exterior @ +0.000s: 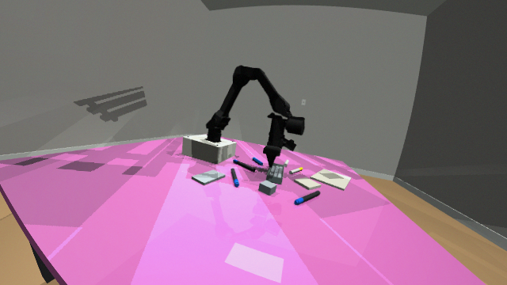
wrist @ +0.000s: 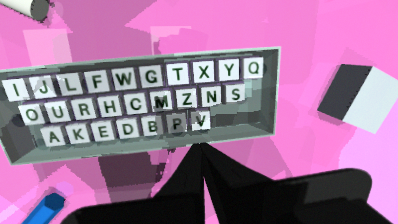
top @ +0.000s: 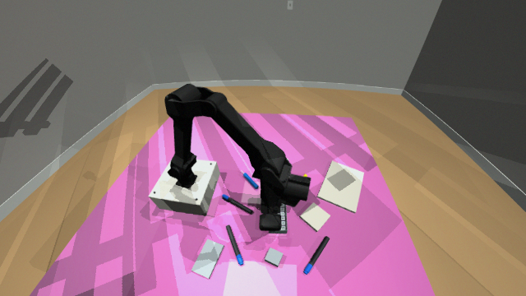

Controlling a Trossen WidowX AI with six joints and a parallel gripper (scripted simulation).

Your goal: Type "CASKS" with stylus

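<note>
The blue stylus lies 16 cm to the left of my gripper tip, 14 cm behind it and 3 cm below it. From my gripper tip the other things lie so: grey block 14 cm to the right, 4 cm ahead, 3 cm below; stylus tip 18 cm to the left, 17 cm behind, 3 cm below; white-and-yellow marker 18 cm to the left, 10 cm ahead, 3 cm below.
</note>
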